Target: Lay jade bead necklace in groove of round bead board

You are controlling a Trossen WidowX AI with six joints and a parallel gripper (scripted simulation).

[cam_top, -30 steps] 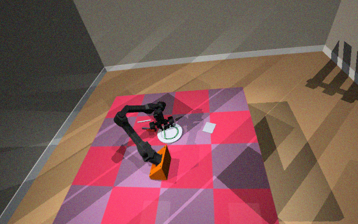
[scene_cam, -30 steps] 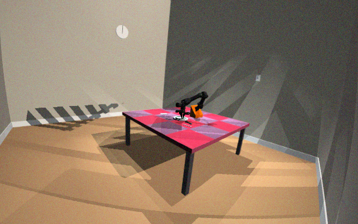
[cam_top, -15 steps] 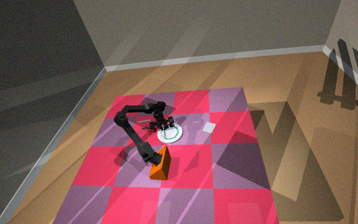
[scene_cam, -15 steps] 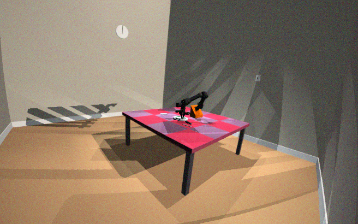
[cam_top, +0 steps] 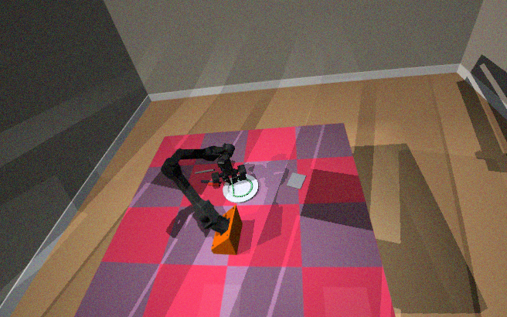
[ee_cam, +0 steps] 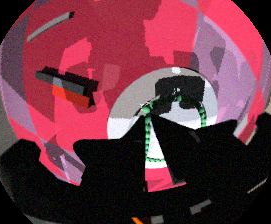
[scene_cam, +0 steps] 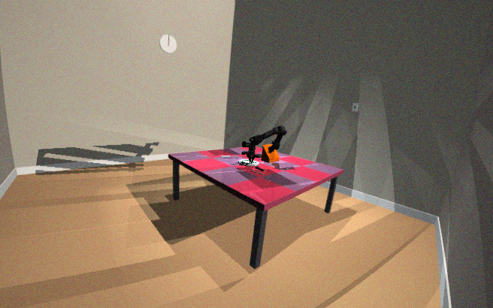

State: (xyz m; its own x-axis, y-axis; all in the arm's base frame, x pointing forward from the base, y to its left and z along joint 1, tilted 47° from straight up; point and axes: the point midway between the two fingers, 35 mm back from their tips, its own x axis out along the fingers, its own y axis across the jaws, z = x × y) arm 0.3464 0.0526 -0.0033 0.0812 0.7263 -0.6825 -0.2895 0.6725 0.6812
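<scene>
The round white bead board is 3 cm behind my gripper tip, 5 cm to the right of it and 1 cm below it. From my gripper tip the other things lie so: red-handled tool (2 cm ahead, 13 cm to the left, 1 cm below); flat grey pad (1 cm ahead, 36 cm to the right, 1 cm below); thin white rod (12 cm ahead, 20 cm to the left, 1 cm below).
</scene>
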